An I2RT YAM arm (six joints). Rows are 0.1 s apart.
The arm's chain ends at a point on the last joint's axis. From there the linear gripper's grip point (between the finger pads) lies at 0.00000 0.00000 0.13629 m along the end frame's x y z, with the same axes.
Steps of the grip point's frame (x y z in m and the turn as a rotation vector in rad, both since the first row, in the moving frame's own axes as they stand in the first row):
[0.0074 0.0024 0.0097 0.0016 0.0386 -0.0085]
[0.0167 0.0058 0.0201 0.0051 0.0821 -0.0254]
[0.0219 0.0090 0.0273 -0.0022 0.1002 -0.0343]
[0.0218 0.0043 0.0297 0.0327 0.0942 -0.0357]
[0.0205 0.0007 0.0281 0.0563 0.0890 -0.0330]
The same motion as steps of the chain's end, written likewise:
[0.0021 0.0026 0.0098 0.0016 0.0386 -0.0085]
[0.0055 0.0066 0.0206 0.0051 0.0821 -0.0254]
[0.0083 0.0089 0.0280 -0.0022 0.1002 -0.0343]
[0.0091 0.0090 0.0304 0.0327 0.0942 -0.0357]
[0.0085 0.0086 0.0289 0.0563 0.0890 -0.0330]

